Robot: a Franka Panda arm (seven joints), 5 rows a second.
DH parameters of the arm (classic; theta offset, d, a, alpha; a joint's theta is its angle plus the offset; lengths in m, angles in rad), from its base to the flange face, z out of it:
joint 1: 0 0.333 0 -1.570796
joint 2: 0 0 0 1.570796
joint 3: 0 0.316 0.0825 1.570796
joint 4: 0 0 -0.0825 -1.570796
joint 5: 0 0.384 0 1.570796
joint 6: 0 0 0.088 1.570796
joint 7: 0 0.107 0 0
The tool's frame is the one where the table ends.
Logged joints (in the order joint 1, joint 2, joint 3, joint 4, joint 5, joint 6, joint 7), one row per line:
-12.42 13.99 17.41 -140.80 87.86 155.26 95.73
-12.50 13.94 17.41 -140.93 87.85 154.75 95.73
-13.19 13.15 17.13 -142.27 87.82 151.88 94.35
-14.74 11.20 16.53 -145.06 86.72 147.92 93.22
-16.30 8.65 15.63 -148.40 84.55 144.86 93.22
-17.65 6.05 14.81 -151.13 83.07 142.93 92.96
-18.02 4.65 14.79 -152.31 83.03 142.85 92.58
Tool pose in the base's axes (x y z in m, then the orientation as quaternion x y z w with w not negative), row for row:
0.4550 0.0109 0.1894 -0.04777 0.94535 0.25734 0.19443
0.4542 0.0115 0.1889 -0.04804 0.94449 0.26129 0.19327
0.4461 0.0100 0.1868 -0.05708 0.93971 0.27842 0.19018
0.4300 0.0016 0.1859 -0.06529 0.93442 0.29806 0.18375
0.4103 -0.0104 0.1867 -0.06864 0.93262 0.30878 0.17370
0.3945 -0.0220 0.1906 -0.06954 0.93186 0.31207 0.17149
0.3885 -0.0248 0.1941 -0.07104 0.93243 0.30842 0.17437
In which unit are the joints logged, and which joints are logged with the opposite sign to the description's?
The joints are logged in degrees. Opposite sign: none.
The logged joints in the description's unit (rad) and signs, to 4 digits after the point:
-0.2168 0.2442 0.3039 -2.4574 1.5334 2.7098 1.6708
-0.2182 0.2433 0.3039 -2.4597 1.5333 2.7009 1.6708
-0.2302 0.2295 0.2990 -2.4831 1.5327 2.6508 1.6467
-0.2573 0.1955 0.2885 -2.5318 1.5135 2.5817 1.6270
-0.2845 0.1510 0.2728 -2.5901 1.4757 2.5283 1.6270
-0.3081 0.1056 0.2585 -2.6377 1.4498 2.4946 1.6225
-0.3145 0.0812 0.2581 -2.6583 1.4491 2.4932 1.6158

